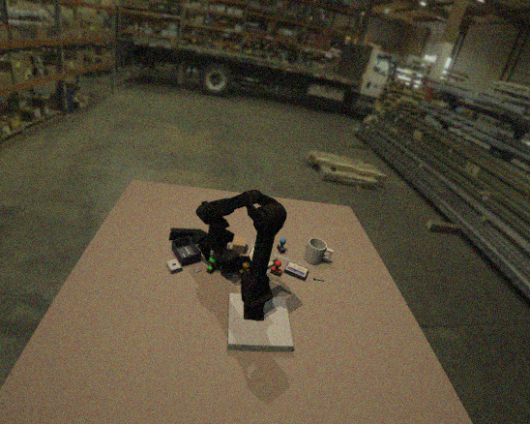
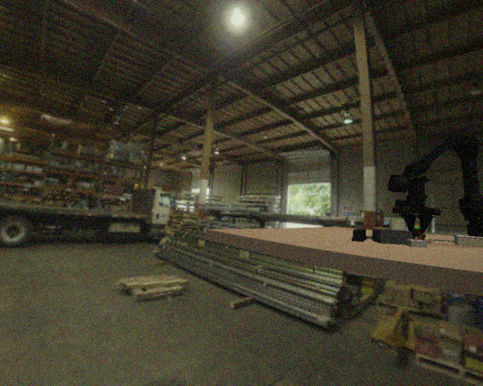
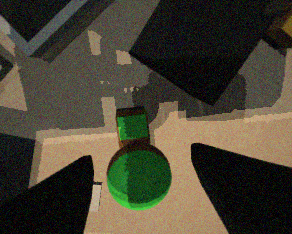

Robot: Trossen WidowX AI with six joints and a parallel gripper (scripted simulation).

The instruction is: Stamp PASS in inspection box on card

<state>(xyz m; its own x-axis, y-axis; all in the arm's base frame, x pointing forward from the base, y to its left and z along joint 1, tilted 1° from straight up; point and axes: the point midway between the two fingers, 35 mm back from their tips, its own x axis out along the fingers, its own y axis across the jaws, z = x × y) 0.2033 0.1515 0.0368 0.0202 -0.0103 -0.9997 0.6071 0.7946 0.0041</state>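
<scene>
Right now the green-knobbed stamp is 2 cm below my gripper tip. Round my gripper tip: yellow-knobbed stamp: 12 cm to the right, 2 cm below; then black block: 3 cm ahead, 9 cm to the right, 2 cm below; then ink pad: 12 cm ahead, 2 cm to the right, 3 cm below.
</scene>
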